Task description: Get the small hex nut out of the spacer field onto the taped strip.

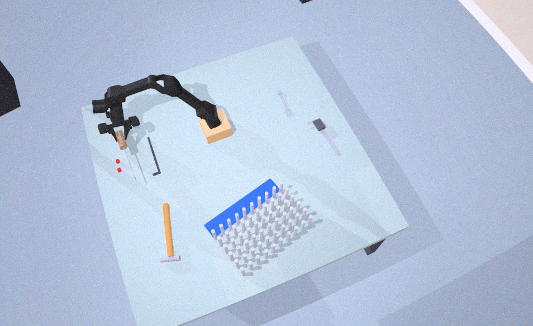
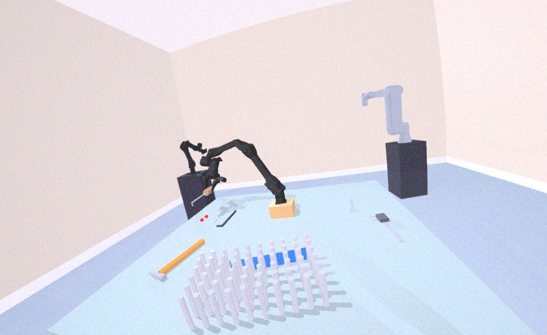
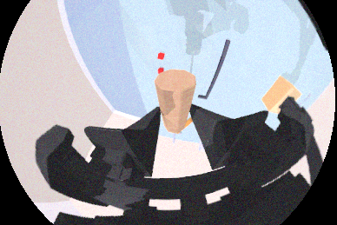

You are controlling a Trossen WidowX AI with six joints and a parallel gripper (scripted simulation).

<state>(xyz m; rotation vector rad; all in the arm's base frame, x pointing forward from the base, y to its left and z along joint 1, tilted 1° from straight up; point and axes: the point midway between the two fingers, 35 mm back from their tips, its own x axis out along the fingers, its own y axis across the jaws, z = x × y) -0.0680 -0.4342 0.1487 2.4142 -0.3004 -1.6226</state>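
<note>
Right now my gripper tip is 51 cm short of the blue taped strip, 37 cm to the right of it and 18 cm above it. Round my gripper tip: small wrench (84 cm to the left, 18 cm below, 9 cm ahead); then thin hook tool (10 cm ahead, 1 cm to the right).
</note>
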